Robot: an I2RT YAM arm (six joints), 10 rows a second.
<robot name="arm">
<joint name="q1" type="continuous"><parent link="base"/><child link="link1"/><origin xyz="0.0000 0.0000 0.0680"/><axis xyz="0 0 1"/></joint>
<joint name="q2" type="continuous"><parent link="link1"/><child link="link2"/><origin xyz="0.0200 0.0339 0.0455" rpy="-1.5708 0.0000 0.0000"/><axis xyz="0 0 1"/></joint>
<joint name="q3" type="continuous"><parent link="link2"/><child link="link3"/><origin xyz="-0.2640 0.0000 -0.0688" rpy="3.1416 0.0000 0.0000"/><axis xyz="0 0 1"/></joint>
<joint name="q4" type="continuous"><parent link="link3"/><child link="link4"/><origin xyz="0.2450 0.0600 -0.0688"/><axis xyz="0 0 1"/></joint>
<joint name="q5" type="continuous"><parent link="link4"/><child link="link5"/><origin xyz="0.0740 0.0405 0.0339" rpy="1.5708 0.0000 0.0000"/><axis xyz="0 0 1"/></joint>
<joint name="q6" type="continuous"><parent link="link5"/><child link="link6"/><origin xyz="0.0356 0.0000 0.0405" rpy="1.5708 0.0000 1.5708"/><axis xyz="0 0 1"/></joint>
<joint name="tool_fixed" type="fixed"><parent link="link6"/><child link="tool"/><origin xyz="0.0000 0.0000 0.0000" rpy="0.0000 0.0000 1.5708"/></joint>
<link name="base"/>
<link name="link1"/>
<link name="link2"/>
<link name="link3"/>
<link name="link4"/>
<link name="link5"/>
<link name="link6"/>
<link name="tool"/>
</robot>
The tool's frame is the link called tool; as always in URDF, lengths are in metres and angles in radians. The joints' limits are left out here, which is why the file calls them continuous.
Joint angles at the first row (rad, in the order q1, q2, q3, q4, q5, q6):
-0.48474 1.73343 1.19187 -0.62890 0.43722 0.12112
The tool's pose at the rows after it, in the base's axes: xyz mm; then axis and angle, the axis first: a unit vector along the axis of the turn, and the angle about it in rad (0 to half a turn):
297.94 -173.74 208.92 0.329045 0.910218 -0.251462 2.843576
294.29 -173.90 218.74 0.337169 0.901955 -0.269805 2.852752
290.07 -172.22 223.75 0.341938 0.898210 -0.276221 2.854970
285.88 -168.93 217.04 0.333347 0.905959 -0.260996 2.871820
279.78 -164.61 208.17 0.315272 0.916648 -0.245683 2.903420
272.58 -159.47 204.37 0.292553 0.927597 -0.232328 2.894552
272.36 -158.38 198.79 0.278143 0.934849 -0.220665 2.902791
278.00 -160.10 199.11 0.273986 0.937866 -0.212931 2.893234
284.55 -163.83 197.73 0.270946 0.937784 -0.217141 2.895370
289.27 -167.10 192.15 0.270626 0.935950 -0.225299 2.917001
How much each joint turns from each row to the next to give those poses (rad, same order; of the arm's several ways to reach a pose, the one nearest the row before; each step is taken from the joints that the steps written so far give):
0.00152 -0.00766 0.02297 -0.03670 0.01058 -0.00148
-0.00152 -0.01839 0.01693 -0.03843 0.04148 0.01225
0.00000 -0.01998 -0.00304 -0.01845 0.01538 0.00919
0.00000 -0.00767 -0.03059 0.00147 -0.03054 -0.01060
0.00001 -0.00916 -0.03986 -0.00152 -0.03063 -0.02912
-0.00001 -0.03376 -0.05219 0.03065 -0.03683 -0.04758
0.00001 0.00604 -0.01390 0.01075 -0.02612 -0.02605
0.00154 0.01840 0.02139 0.00316 -0.01854 -0.00626
-0.00002 0.02911 0.02610 0.00454 0.00767 -0.00762
0.00002 0.03375 0.01690 0.00001 0.02145 -0.00003

